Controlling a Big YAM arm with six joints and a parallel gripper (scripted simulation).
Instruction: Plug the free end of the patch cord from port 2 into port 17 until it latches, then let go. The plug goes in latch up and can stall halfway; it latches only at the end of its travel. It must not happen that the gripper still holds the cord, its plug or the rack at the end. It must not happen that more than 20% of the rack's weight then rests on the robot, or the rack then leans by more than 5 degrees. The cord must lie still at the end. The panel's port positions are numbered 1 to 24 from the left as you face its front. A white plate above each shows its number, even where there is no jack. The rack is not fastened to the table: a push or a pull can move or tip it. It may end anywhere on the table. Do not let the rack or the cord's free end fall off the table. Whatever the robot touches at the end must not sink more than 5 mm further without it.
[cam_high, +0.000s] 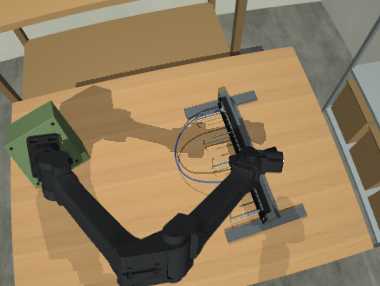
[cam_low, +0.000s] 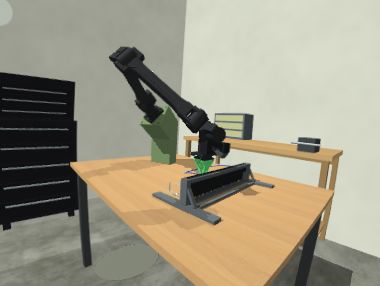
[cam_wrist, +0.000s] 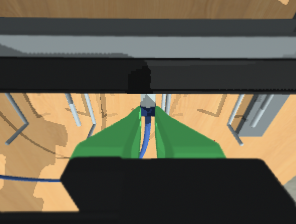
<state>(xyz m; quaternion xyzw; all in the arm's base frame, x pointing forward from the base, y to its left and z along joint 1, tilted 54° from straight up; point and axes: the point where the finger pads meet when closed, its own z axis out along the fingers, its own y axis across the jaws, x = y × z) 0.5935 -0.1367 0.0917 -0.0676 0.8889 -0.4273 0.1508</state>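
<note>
Now: the plug 20 mm ahead of my hand.
</note>
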